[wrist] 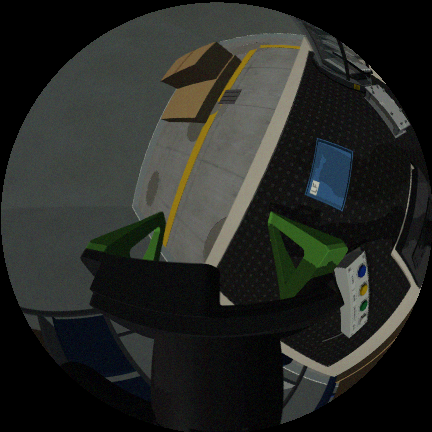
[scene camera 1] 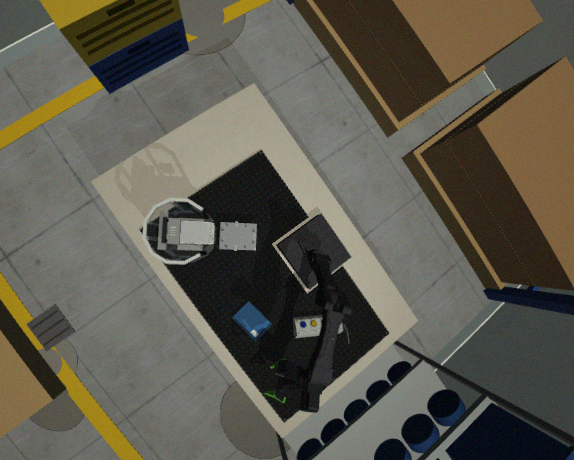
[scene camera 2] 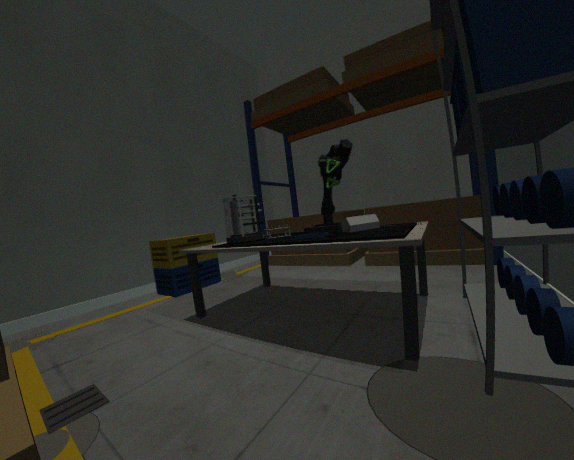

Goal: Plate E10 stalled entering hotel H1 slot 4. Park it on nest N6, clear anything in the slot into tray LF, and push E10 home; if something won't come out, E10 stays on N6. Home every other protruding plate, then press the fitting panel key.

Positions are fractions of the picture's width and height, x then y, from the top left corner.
In view: a grey button box (wrist: 0.81, 0.64) and a blue pad (wrist: 0.77, 0.38).
